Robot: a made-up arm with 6 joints.
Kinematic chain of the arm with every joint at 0, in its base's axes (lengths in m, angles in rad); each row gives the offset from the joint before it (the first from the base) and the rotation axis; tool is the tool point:
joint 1: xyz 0 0 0.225 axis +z
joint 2: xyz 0 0.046 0 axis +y
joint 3: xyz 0 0 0.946 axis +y
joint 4: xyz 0 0 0.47 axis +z
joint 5: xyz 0 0 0 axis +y
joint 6: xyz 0 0 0.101 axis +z
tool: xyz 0 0 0
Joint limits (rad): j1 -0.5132..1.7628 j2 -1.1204..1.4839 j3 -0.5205..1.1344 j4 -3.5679..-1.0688 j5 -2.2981..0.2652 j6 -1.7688..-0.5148
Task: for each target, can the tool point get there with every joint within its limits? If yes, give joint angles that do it. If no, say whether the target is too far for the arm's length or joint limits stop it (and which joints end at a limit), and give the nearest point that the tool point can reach.
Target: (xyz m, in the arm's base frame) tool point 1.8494 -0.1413 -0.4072
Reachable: no: too far | nearest point 1.3886 -0.1061 -0.0451 | short by 0.587 m
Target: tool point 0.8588 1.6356 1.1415
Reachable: no: too far | nearest point 0.6321 1.2038 0.8995 | short by 0.544 m
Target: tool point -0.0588 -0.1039 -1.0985
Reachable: no: joint limits stop it (at a limit: joint 1, joint 2, joint 3) | nearest point 0.9762 -0.5097 -0.1650 | short by 1.452 m
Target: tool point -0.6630 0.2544 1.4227
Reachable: yes | joints -0.1871 -0.7578 0.5751 -2.0795 -1.1542 -1.0914
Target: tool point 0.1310 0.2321 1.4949
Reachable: yes | joints 0.9620 -0.1039 0.7370 -3.3490 -1.4688 -1.2566
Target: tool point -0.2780 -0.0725 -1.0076
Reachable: no: joint limits stop it (at a limit: joint 1, joint 2, joint 3) | nearest point -0.2704 1.0659 -0.1603 | short by 1.419 m
